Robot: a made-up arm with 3 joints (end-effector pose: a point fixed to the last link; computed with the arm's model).
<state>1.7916 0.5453 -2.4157</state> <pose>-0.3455 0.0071 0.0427 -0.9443 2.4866 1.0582</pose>
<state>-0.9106 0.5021 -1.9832</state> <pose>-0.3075 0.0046 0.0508 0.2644 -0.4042 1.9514</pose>
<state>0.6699 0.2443 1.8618</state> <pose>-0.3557 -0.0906 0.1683 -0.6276 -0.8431 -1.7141</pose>
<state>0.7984 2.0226 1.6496</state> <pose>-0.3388 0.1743 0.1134 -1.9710 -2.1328 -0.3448</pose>
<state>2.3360 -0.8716 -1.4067</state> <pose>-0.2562 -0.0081 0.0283 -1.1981 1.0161 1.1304</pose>
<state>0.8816 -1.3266 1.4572</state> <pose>-0.3219 -0.1342 -0.0408 0.3629 0.3238 -1.4313</pose>
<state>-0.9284 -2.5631 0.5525</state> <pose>-0.2432 0.1357 0.1258 -2.6956 -0.7642 -0.1351</pose>
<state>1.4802 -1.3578 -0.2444</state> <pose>-0.2091 -0.0782 0.0341 -0.1218 0.0150 0.2441</pose>
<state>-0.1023 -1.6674 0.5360</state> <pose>-0.2420 0.0509 -0.0906 1.7222 0.4729 -0.3871</pose>
